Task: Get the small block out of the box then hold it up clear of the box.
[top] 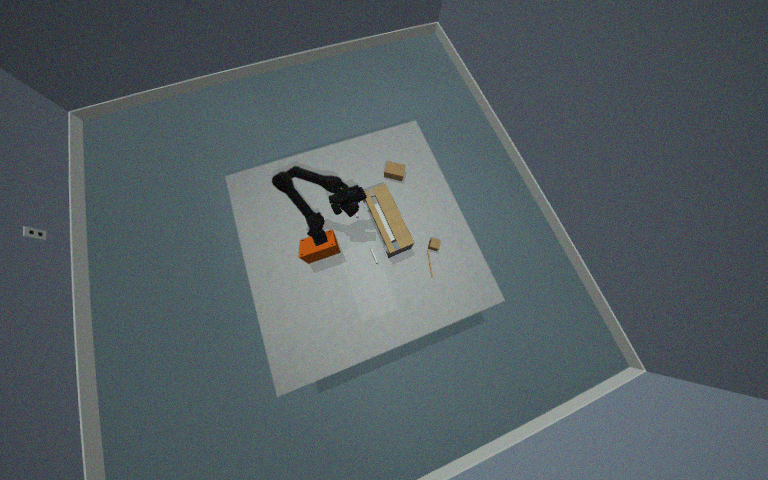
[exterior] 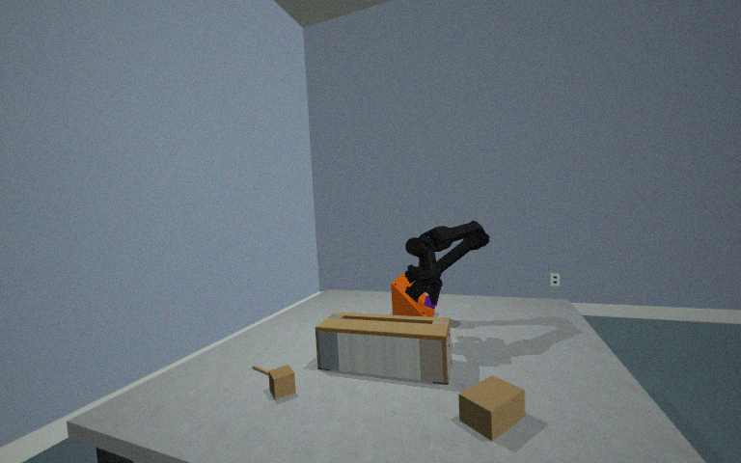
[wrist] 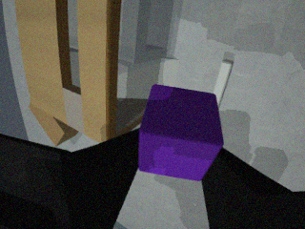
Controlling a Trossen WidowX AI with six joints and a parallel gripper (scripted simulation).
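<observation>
My gripper tip is 1 cm to the left of the purple block and 1 cm below it. From my gripper tip the other things lie so: box 9 cm ahead, 14 cm to the right, 8 cm below.
</observation>
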